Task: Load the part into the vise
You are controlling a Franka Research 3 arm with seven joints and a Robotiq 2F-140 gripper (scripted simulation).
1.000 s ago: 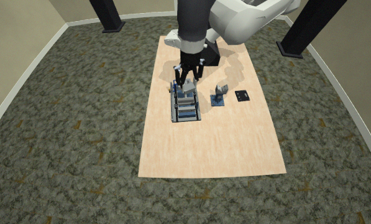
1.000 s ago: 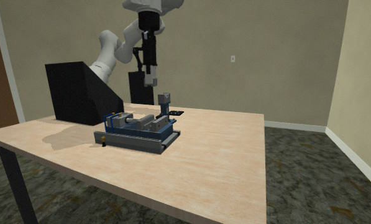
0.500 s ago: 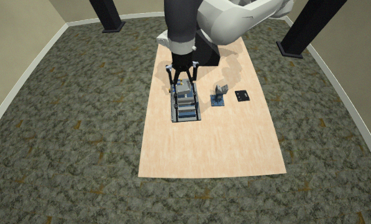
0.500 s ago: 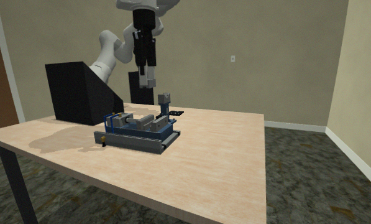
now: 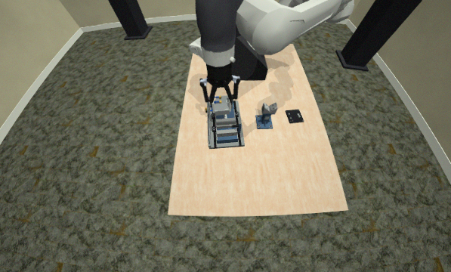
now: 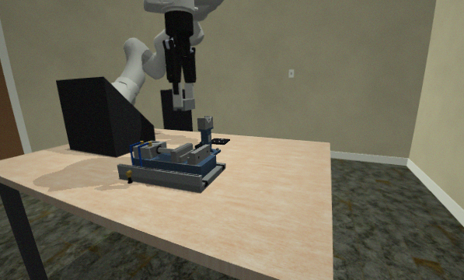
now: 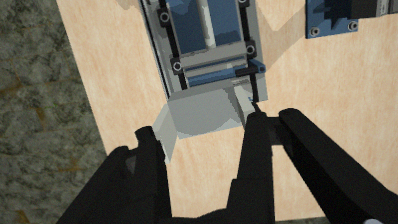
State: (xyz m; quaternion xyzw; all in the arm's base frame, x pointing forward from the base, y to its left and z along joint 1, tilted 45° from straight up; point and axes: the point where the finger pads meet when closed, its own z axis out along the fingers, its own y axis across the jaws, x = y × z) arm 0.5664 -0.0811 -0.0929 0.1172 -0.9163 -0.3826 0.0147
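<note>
Right now the grey part is 30 mm below my hand. Round my hand: work stop (170 mm below, 60 mm to the left, 10 mm behind); then moving jaw (180 mm below, 40 mm behind, 10 mm to the left); then fixed jaw (180 mm below, 30 mm ahead, 20 mm to the left).
</note>
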